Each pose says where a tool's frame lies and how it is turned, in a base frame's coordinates. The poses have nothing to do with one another.
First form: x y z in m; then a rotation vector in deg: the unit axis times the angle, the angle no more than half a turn.
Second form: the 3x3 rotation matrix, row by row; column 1 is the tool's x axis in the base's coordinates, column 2 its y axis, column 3 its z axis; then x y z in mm. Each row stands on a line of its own. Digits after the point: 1 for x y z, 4 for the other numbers.
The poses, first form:
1: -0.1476 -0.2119 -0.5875 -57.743 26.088 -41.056
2: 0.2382 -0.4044 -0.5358 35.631 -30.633 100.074
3: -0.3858 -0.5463 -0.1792 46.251 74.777 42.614
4: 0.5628 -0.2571 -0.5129 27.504 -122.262 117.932
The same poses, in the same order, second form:
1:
0.6888 0.3284 0.6463
-0.7246 0.3399 0.5996
-0.0228 -0.8813 0.4720
-147.6 -211.9 -587.5

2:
-0.2108 -0.9682 0.1347
0.7269 -0.2474 -0.6406
0.6536 -0.0371 0.7559
238.2 -404.4 -535.8

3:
0.1200 -0.0213 0.9925
0.8431 0.5301 -0.0905
-0.5243 0.8476 0.0816
-385.8 -546.3 -179.2

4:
-0.9396 -0.3204 0.1202
-0.1316 0.0143 -0.9912
0.3159 -0.9472 -0.0556
562.8 -257.1 -512.9

